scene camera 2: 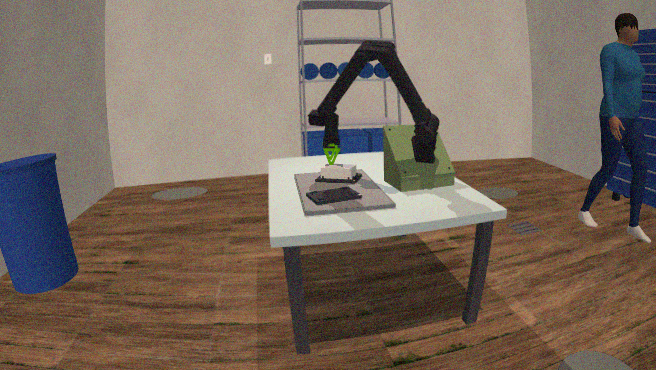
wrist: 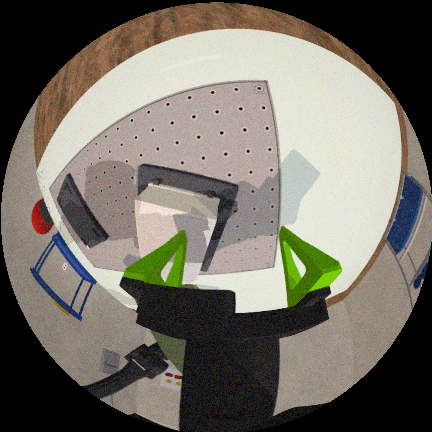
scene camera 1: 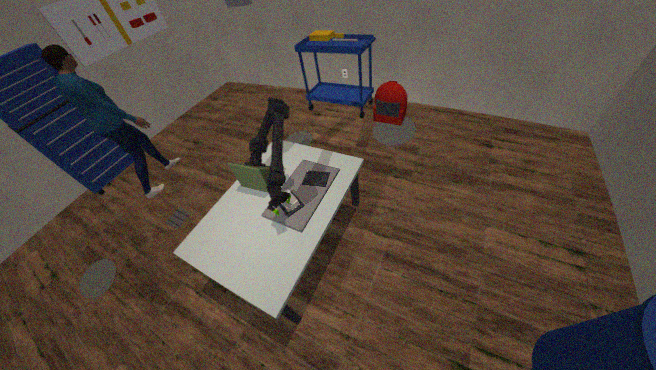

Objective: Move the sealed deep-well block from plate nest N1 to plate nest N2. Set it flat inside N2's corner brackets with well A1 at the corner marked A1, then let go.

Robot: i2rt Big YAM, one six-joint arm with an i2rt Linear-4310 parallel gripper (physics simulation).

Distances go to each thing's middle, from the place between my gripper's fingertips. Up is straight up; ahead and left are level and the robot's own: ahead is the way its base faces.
Labels:
My hand is 8 cm to the right of the white block [wrist: 161, 211], 2 cm past it and 2 cm above it. From my hand the other things lie so: grey perforated plate [scene camera 2: 372, 195] 20 cm to the left, 6 cm below.

